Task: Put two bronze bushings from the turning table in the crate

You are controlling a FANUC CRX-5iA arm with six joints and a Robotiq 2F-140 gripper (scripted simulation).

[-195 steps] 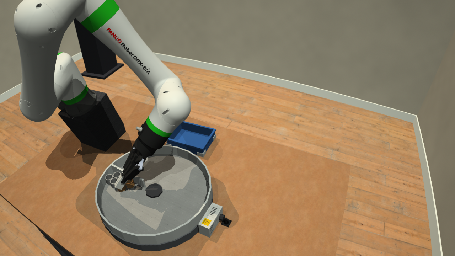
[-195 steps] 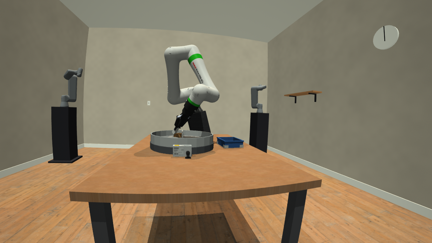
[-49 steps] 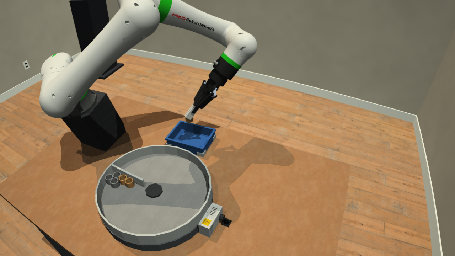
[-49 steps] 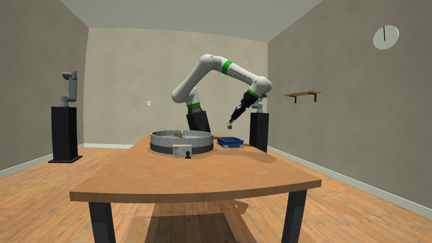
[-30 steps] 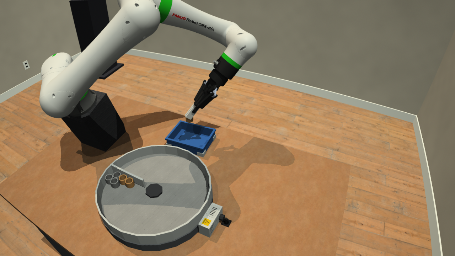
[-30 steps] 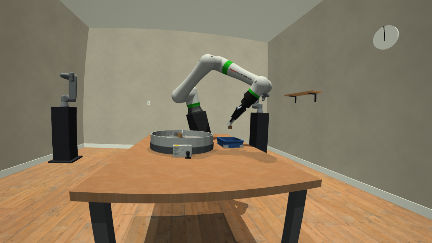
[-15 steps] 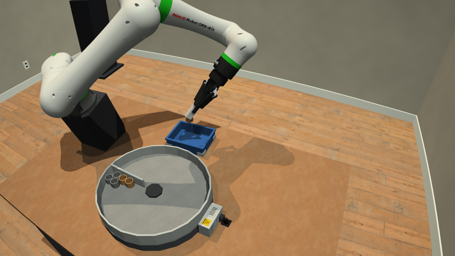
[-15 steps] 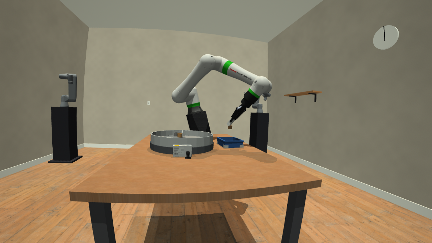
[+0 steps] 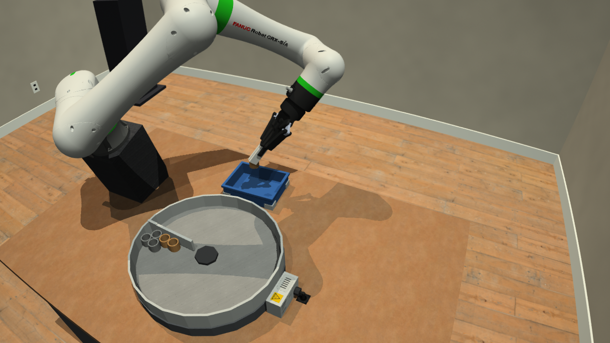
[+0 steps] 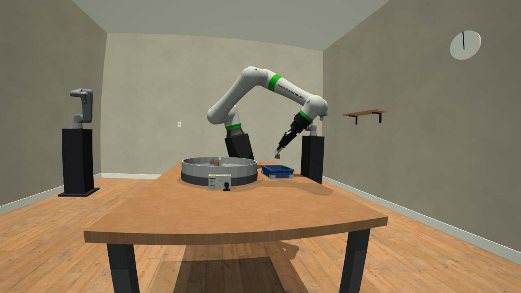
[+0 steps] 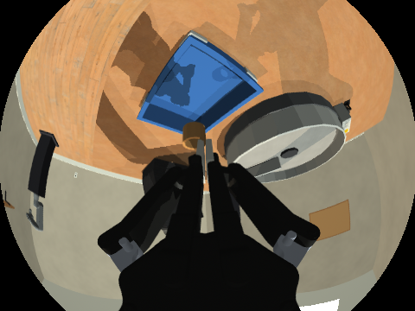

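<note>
Now: hand 140 mm above the blue crate and 20 mm past it. The rest, counted from my hand: grey turning table: 350 mm to the right, 110 mm below, 10 mm behind.
</note>
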